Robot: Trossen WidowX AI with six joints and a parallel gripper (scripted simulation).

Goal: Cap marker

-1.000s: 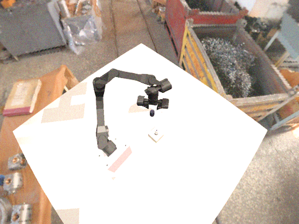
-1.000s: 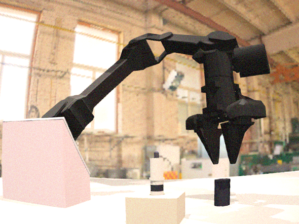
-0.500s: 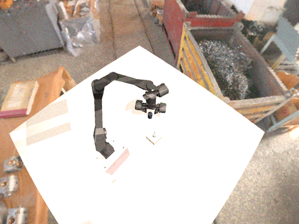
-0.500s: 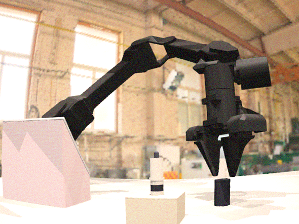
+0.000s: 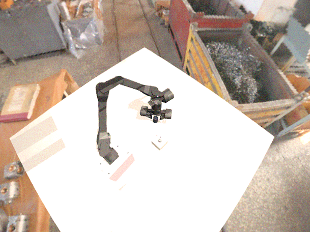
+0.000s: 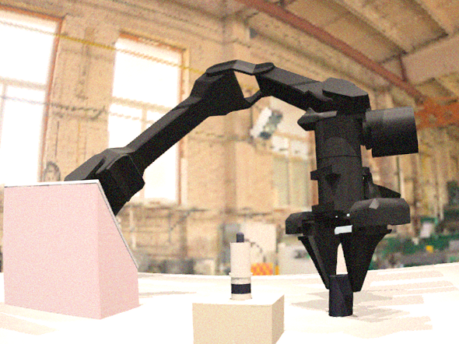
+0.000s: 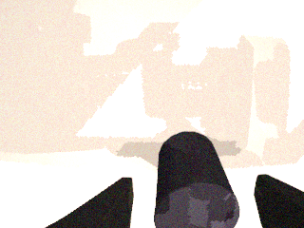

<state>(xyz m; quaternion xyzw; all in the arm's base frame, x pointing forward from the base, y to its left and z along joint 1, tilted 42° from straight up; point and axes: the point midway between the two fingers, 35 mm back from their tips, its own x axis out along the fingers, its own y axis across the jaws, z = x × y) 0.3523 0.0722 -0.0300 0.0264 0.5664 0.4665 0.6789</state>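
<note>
My gripper tip is now 10 mm above the black marker cap. From my gripper tip the other things lie so: beige holder block: 90 mm behind, 120 mm to the right, 10 mm below.
</note>
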